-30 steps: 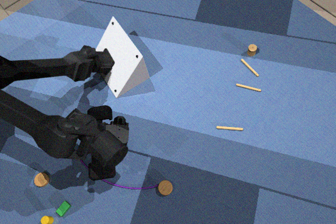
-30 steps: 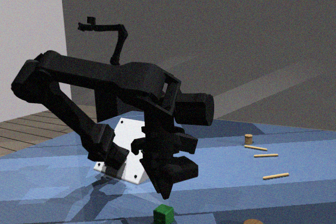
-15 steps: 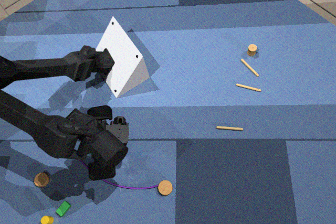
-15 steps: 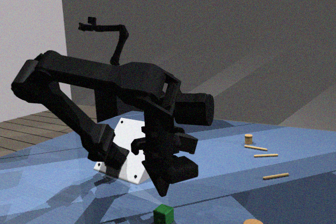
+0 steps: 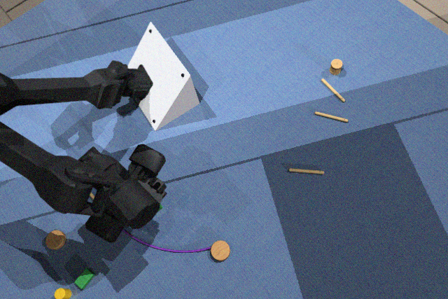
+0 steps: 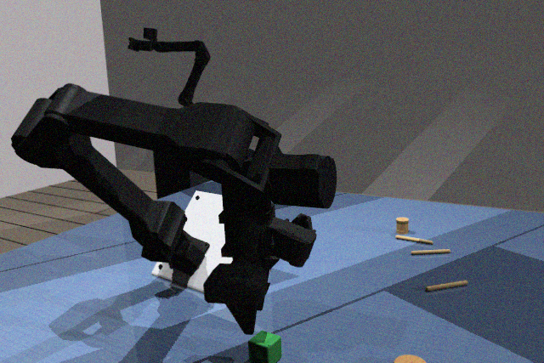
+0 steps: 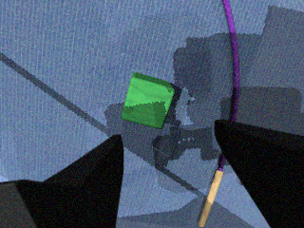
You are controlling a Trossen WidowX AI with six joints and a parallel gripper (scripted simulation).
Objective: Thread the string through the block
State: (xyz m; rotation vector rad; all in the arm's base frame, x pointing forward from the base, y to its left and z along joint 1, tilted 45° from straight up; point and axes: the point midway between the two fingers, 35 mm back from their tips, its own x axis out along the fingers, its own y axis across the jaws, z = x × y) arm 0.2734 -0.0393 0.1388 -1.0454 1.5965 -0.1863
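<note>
Right now the thin wooden stick is 9 cm to the right of my gripper tip, 6 cm below it and 6 cm behind it. From my gripper tip the other things lie so: yellow cylinder: 22 cm to the right, 7 cm ahead, 4 cm below; round wooden button: 16 cm ahead, 10 cm to the left, 5 cm below; small wooden cylinder: 55 cm to the left, 7 cm behind, 4 cm below.
</note>
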